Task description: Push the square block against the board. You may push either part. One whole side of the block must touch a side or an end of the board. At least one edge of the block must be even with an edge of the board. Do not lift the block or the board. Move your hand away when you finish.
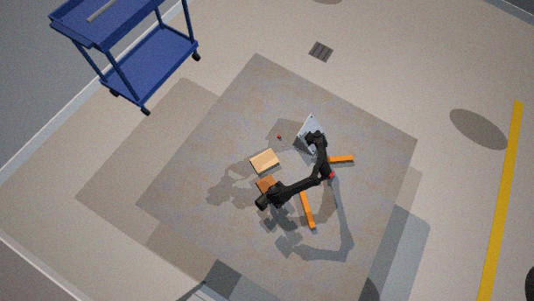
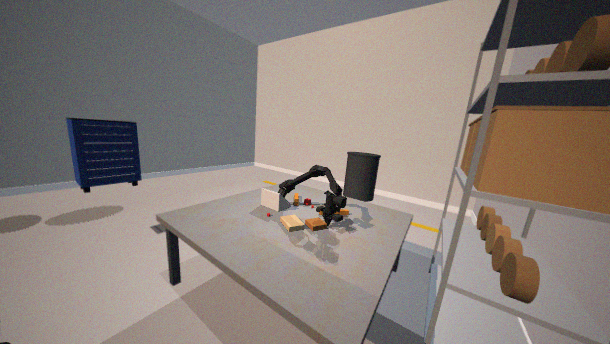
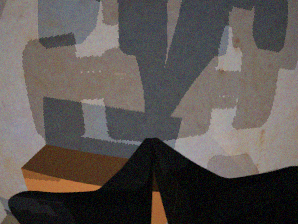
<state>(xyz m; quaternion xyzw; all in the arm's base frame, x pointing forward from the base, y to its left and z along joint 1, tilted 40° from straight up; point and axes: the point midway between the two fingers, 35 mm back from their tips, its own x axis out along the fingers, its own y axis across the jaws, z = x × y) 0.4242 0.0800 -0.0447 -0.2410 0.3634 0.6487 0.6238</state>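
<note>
The orange-brown square block is 5 cm behind my gripper tip, 5 cm to the right of it and 1 cm above it. The rest, counted from my gripper tip: pale wooden slab (16 cm behind, 16 cm to the right, 1 cm above).
</note>
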